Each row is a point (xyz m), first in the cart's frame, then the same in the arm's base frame.
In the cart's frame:
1: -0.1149 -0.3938 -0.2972
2: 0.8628 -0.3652 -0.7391
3: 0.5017 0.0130 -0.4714
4: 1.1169 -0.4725 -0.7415
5: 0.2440 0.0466 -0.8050
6: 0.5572 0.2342 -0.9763
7: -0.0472 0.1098 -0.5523
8: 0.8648 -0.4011 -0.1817
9: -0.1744 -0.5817 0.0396
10: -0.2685 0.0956 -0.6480
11: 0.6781 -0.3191 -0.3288
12: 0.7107 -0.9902 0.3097
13: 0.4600 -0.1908 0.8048
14: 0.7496 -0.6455 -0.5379
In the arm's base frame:
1: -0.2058 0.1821 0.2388
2: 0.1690 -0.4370 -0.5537
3: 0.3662 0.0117 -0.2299
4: 0.2205 -0.6940 -0.6395
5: 0.1321 0.2987 -0.4341
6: 0.3775 0.2183 -0.7439
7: 0.1201 0.5015 -0.1004
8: 0.3492 -0.5823 -0.0454
9: -0.2560 0.0360 0.5972
10: -0.0432 0.6794 -0.0965
11: 0.2586 -0.3590 -0.1173
12: -0.0002 -0.9417 0.5555
13: 0.6614 -0.3622 0.9722
14: -0.0303 -0.5710 -0.2814

